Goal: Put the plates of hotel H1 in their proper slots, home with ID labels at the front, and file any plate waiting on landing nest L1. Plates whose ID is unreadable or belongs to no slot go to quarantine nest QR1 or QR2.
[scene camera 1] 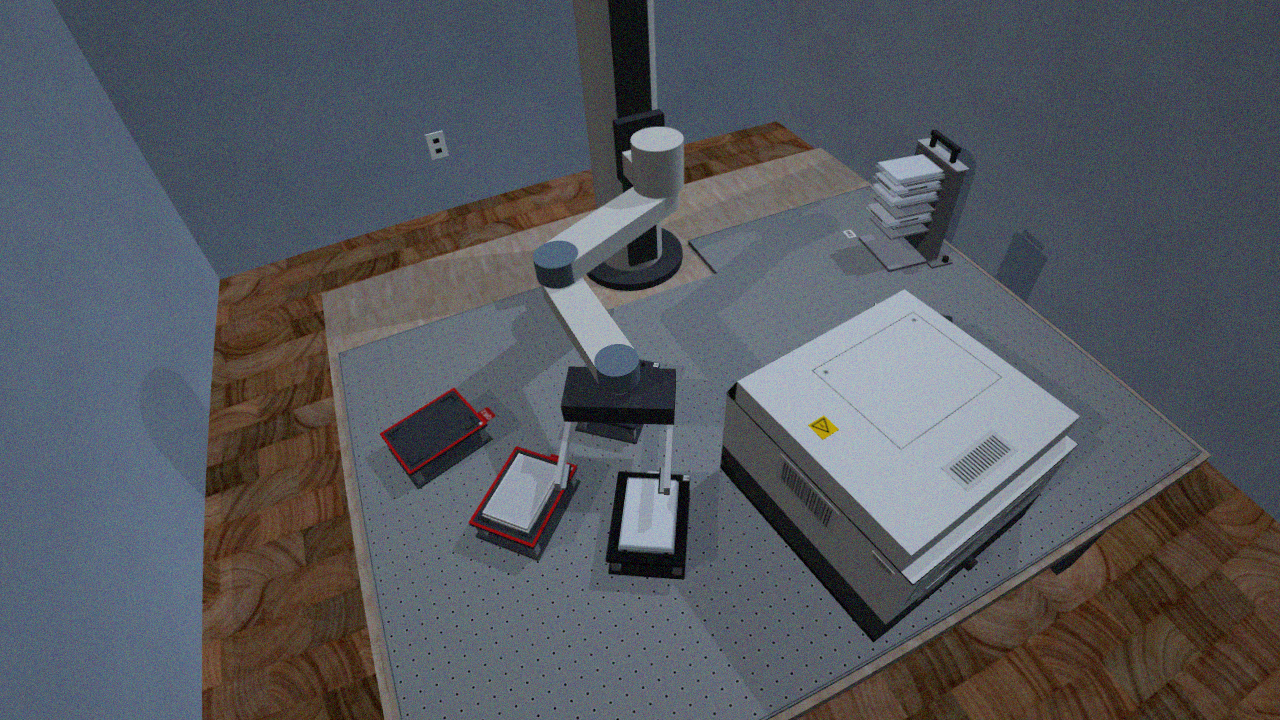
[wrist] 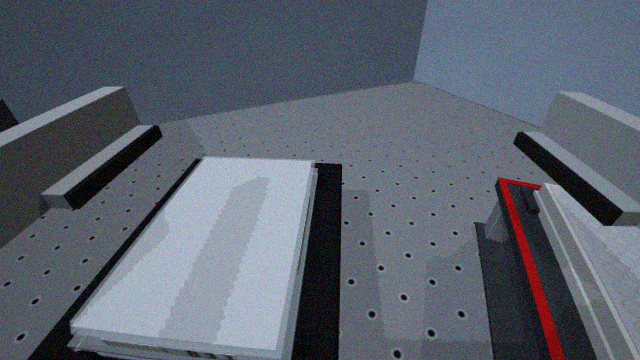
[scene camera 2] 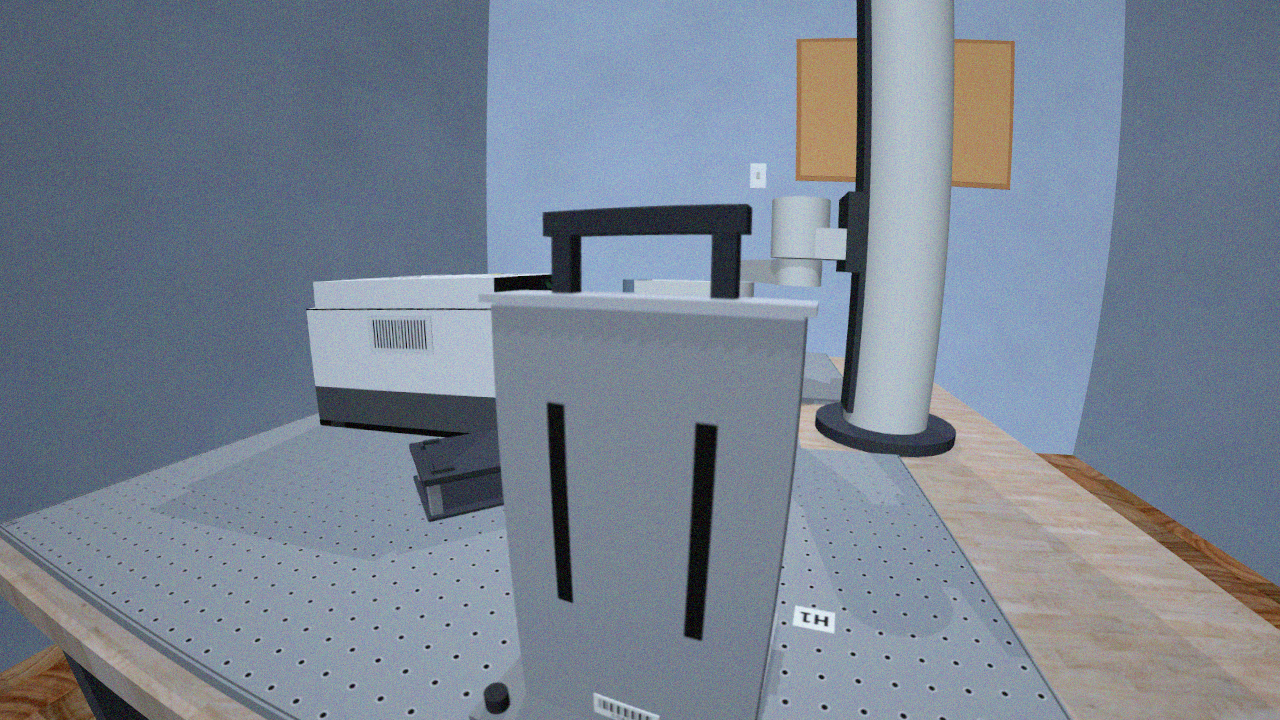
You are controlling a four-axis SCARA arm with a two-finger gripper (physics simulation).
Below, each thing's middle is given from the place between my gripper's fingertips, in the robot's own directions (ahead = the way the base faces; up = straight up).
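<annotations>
With the floor tag H1 [scene camera 2: 804, 617] to measure from, I find my hand 12 cm above it, 50 cm past it and 85 cm to the right of it.
</annotations>
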